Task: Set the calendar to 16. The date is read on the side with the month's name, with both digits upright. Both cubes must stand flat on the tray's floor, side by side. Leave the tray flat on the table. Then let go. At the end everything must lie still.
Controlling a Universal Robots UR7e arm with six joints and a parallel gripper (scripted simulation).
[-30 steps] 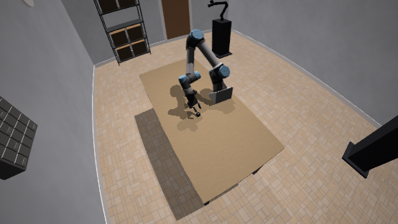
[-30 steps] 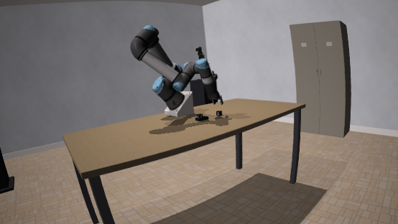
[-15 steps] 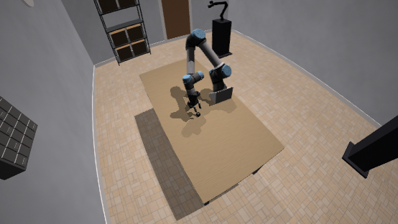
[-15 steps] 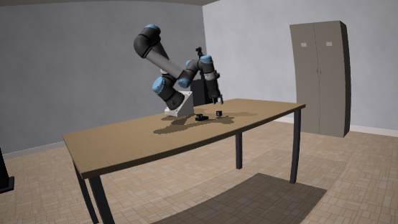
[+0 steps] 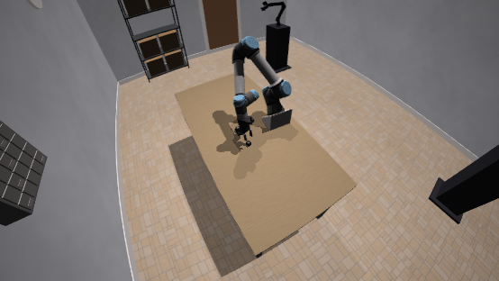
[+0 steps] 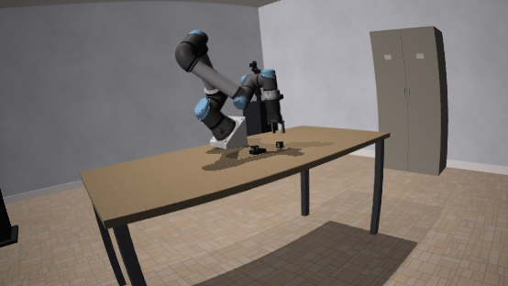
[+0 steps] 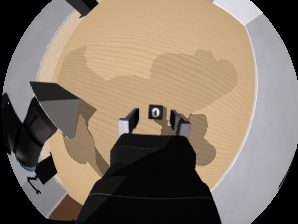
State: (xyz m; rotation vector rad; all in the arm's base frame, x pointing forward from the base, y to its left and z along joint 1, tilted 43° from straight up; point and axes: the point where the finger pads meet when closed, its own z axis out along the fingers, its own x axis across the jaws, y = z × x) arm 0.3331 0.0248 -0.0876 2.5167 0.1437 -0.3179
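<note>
My hand is 80 mm above the black date cube. From my hand the other things lie so: dark calendar tray 10 mm behind, 150 mm to the right, 90 mm below.
</note>
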